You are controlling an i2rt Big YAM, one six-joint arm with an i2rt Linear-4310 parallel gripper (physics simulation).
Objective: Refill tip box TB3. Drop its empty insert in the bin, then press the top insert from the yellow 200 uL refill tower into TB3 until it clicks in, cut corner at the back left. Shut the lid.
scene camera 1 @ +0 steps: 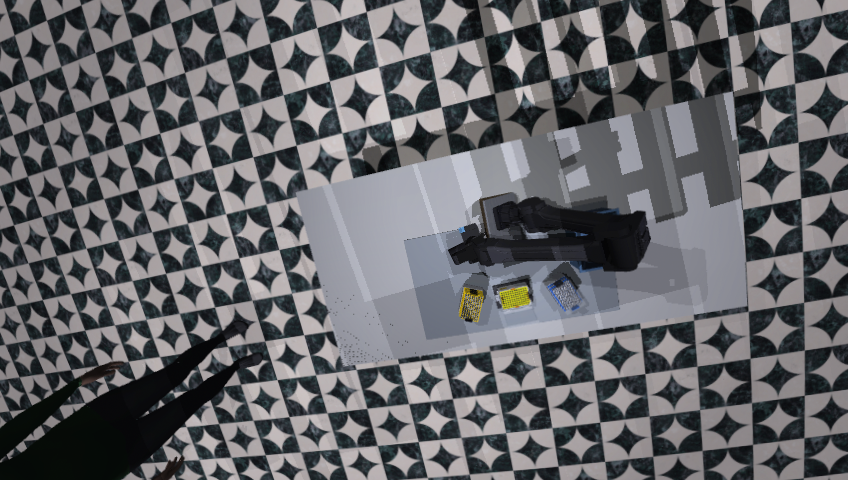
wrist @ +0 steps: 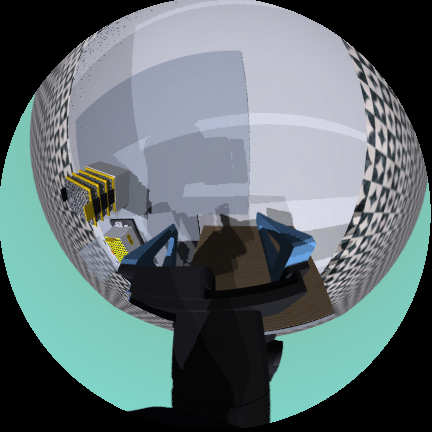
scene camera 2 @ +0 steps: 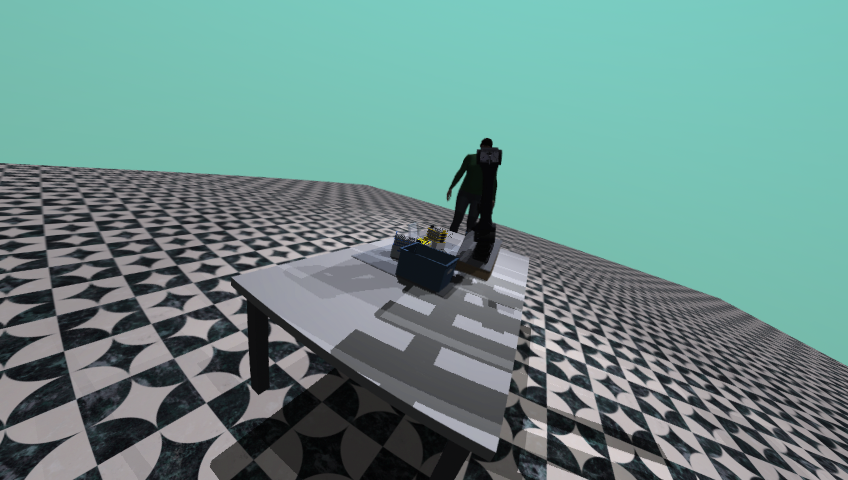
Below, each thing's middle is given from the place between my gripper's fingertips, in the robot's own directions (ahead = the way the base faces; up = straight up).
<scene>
I see the blue bin (scene camera 2: 429, 267) 100 mm ahead of my hand, 470 mm to the left of it and 40 mm below it.
</scene>
